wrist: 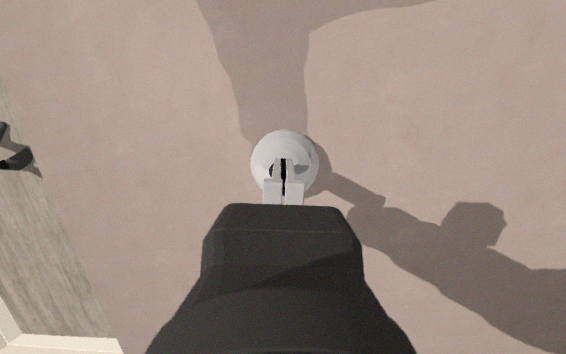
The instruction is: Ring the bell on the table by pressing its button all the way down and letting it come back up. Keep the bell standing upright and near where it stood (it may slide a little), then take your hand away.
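Frame: origin at the arm's base, x back, y left, z down, level; centimetres.
Seen in the pictures: gripper, fingertip midpoint: point(282, 169).
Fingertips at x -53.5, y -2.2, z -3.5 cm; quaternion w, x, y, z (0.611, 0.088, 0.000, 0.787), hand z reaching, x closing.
Note:
Offsets run from my fingertips to a thing's top centre. Level surfaces: height alone.
A round, light grey bell @(dx -0.2, dy -0.5, dz +0.1 cm) point(282, 142) stands upright on the table, seen from above near the middle of the wrist view. A small part of its dark button @(dx -0.2, dy -0.5, dz +0.1 cm) point(271, 171) shows just left of the fingertips; the rest is hidden behind them. My gripper point(282, 169) is shut, its two fingers together with nothing between them. The fingertips are over the middle of the bell, at the button. Whether they touch the button, and how far down it stands, cannot be told from this view.
The table top @(dz +6.3 cm) point(150, 125) is pinkish beige, with shadows of the arm and gripper across it. At the left edge are a wood-grained surface point(45, 250) and a dark object point(20, 159), partly in view. A cream-coloured edge point(65, 342) shows at the bottom left.

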